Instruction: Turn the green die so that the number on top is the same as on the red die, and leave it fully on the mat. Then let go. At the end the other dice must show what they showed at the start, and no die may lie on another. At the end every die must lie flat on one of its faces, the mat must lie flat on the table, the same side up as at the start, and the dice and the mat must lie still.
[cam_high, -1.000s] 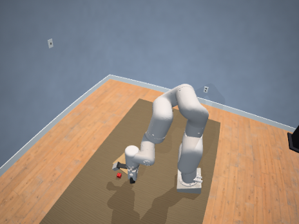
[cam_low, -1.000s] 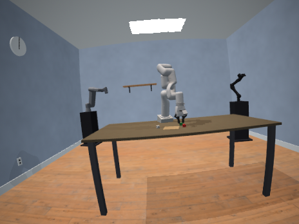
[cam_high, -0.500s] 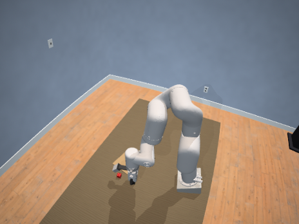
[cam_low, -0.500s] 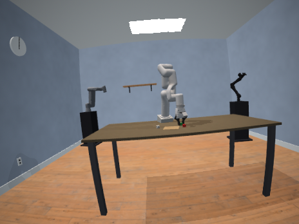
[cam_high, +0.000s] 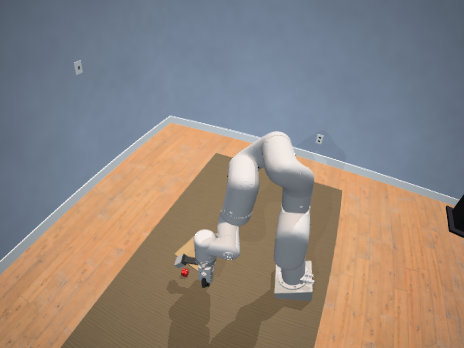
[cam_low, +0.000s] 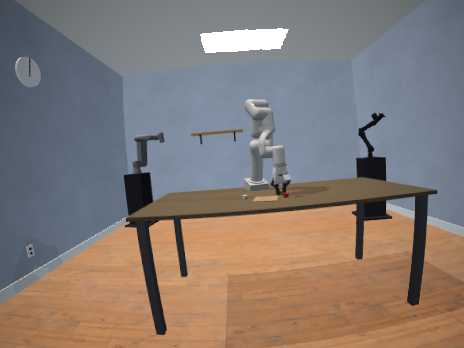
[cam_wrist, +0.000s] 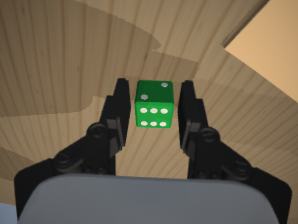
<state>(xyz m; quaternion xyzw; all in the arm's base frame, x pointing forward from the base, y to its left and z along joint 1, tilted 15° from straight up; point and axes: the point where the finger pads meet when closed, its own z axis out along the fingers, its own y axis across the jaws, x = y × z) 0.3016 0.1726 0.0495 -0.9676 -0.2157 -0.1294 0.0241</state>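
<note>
The green die lies 1 cm below my hand. The rest, counted from my hand: white die (22 cm to the right, 9 cm ahead, 1 cm below); tan mat (12 cm ahead, 9 cm to the right, 2 cm below); red die (9 cm ahead, 2 cm to the left, 1 cm below).
</note>
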